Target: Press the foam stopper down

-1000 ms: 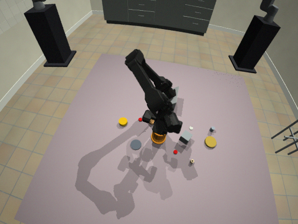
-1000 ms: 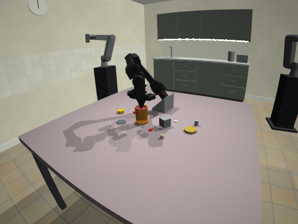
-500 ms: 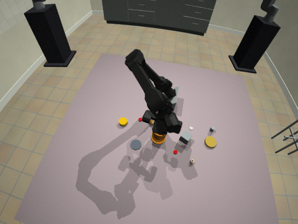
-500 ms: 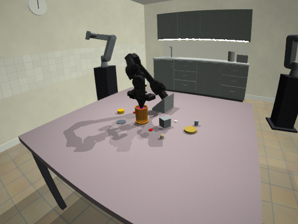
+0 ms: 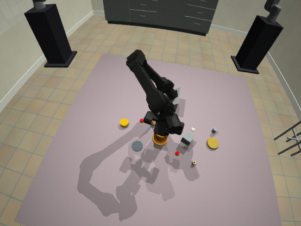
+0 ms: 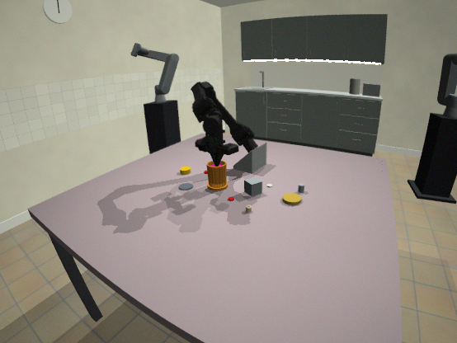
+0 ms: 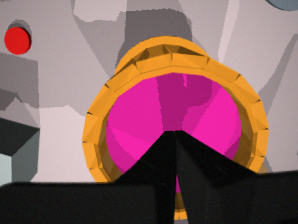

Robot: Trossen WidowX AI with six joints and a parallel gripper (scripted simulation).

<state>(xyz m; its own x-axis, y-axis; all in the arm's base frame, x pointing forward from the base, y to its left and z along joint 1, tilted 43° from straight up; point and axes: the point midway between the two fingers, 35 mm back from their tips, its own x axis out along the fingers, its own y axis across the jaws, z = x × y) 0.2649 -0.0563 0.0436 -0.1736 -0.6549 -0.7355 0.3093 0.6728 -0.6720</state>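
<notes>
Now: the magenta foam stopper 50 mm below my hand. Also, from my hand: grey disc (50 mm ahead, 120 mm to the right, 120 mm below); red button (80 mm ahead, 100 mm to the left, 120 mm below); brown disc (100 mm behind, 40 mm to the right, 120 mm below).
</notes>
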